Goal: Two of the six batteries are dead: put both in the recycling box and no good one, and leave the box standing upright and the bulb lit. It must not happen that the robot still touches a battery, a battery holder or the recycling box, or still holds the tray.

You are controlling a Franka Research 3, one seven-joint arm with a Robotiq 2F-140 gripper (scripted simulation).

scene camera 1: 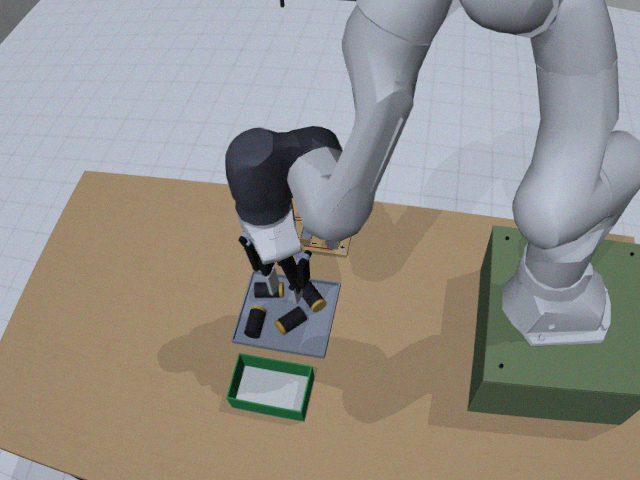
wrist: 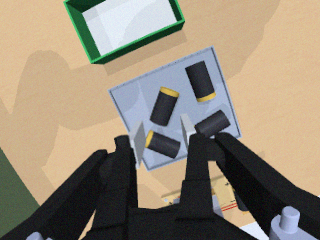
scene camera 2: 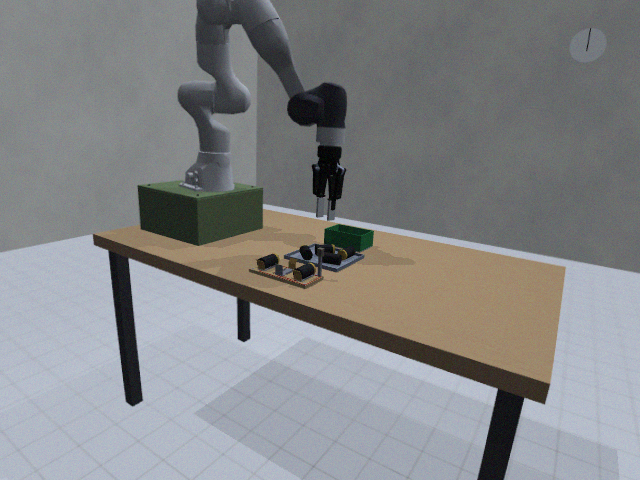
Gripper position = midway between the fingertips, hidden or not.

Observation:
I see my gripper [scene camera 1: 286,294], a green recycling box [scene camera 2: 342,236], a battery [wrist: 167,98], a battery [wrist: 198,75] and a holder board [wrist: 223,190].
My gripper is seen too in the wrist view [wrist: 162,127] and in scene camera 2 [scene camera 2: 325,218].

